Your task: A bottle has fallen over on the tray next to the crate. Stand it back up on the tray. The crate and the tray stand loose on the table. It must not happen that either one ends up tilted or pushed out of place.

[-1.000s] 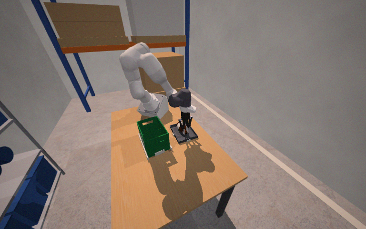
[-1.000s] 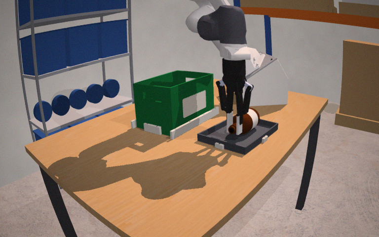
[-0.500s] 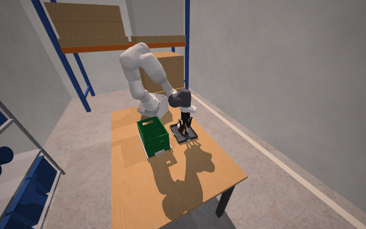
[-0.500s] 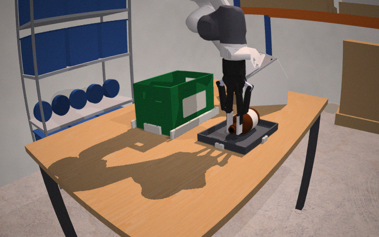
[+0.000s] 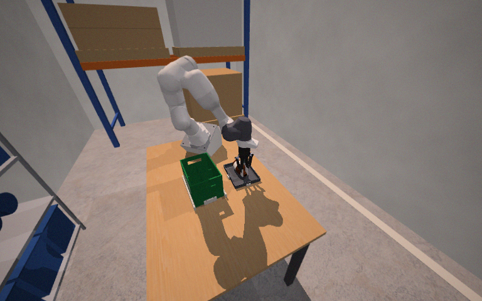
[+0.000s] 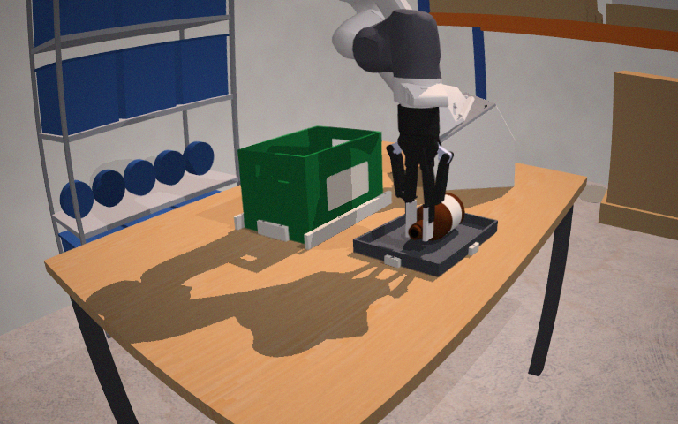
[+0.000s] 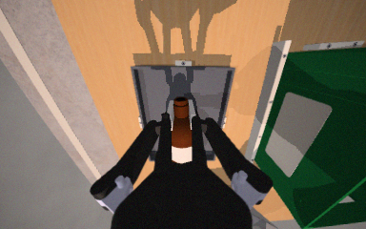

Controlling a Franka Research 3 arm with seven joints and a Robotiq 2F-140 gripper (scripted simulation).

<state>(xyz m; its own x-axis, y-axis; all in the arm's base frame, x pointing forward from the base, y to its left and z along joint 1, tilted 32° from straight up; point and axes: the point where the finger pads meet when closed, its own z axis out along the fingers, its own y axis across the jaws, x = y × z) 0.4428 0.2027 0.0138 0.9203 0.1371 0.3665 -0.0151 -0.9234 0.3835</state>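
Now: hand 6 cm past the brown bottle and 2 cm above it. Also, from my hand: dark tray (5 cm below, 5 cm behind); green crate (29 cm to the right, 4 cm behind, 2 cm above).
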